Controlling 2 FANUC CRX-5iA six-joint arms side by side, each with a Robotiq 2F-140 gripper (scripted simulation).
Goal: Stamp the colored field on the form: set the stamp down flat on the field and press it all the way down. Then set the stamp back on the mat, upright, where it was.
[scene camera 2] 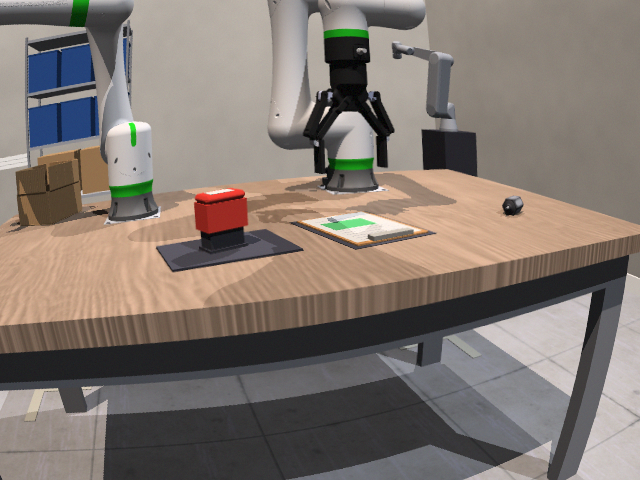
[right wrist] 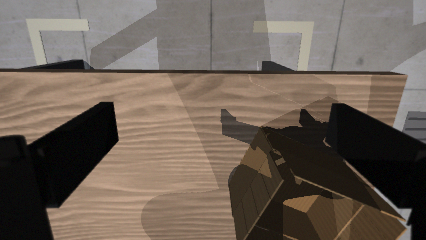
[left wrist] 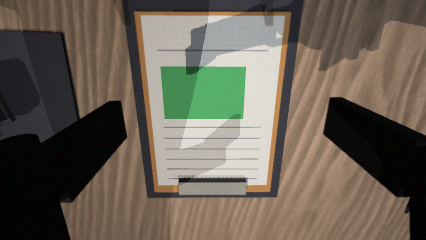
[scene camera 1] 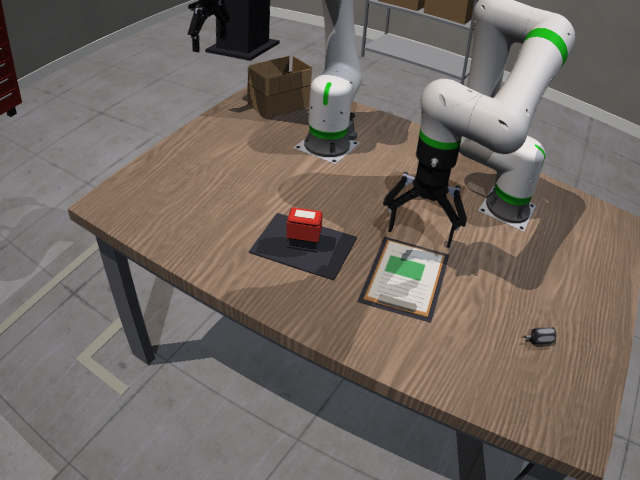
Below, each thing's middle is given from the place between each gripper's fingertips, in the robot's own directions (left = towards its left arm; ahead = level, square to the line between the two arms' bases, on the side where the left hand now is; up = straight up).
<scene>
Now: the dark mat (scene camera 1: 334, 246) 60 mm ahead of my left hand (scene camera 2: 352, 169), 280 mm to the right of it and 120 mm below it. Round my left hand: cardboard box (scene camera 1: 290, 92): 570 mm behind, 720 mm to the right, 50 mm below.
Right now the cardboard box is 220 mm to the left of my right hand, 210 mm below it and 130 mm behind it. The rest, counted from my right hand: dark mat 660 mm to the left, 500 mm ahead, 270 mm below.
</scene>
